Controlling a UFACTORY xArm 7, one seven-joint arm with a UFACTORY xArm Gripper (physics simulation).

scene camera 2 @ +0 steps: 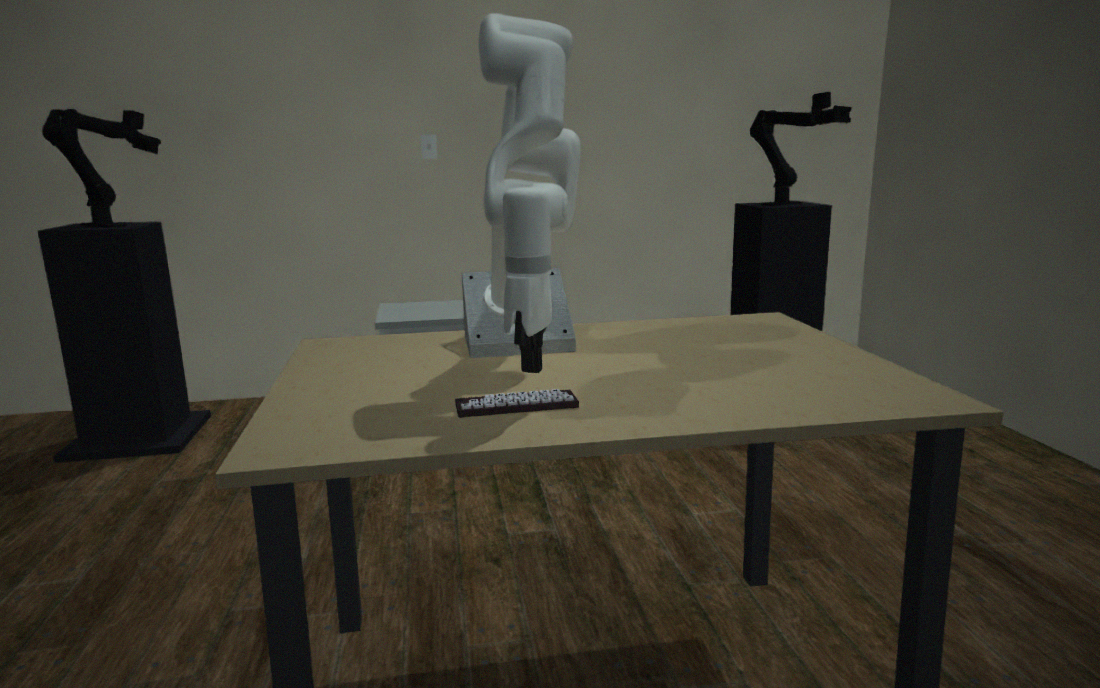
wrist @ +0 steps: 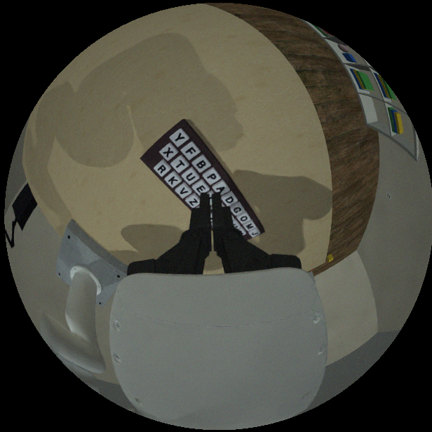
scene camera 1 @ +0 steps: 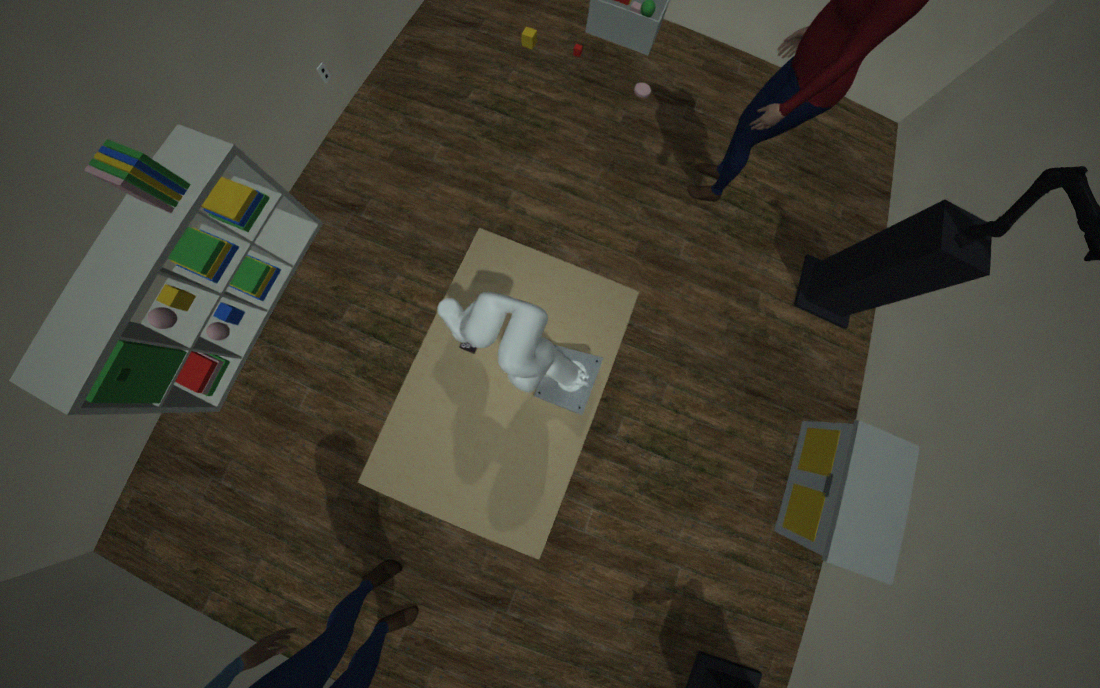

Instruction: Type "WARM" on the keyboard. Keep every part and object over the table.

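Where they show: gripper, between the fingertips: (scene camera 2: 532, 371); arm's base, origin of its link: (scene camera 1: 572, 376).
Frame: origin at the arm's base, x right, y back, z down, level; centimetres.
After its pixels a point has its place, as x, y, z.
Observation:
The keyboard (scene camera 1: 468, 348) @(-5.1, -44.5, 9.1) (scene camera 2: 517, 403) @(4.2, -47.2, 9.1) (wrist: 195, 171), dark red with white lettered keys, lies flat on the table (scene camera 1: 405, 470) @(-61.0, -47.6, 10.3) (scene camera 2: 730, 397) @(-33.7, -48.2, 10.3) (wrist: 280, 120). My gripper (scene camera 2: 531, 370) @(1.5, -46.9, 3.6) (wrist: 210, 205) is shut and empty. Its black fingertips point down above the keyboard with a gap below them in scene camera 2. In the wrist view the tips overlap the area just left of the A key (wrist: 220, 188). The R key (wrist: 161, 169) is at the left end and the M key (wrist: 249, 226) near the far right end. The fingers hide several lower-row keys; W does not show.
The arm's grey base plate (scene camera 1: 567, 401) @(-10.0, 1.9, -1.1) (scene camera 2: 519, 346) (wrist: 70, 252) is at the table's back edge. A shelf unit (scene camera 1: 89, 267), two dark pedestals (scene camera 2: 113, 324) (scene camera 2: 780, 259) with black arms, and a standing person (scene camera 1: 835, 64) are away from the table.

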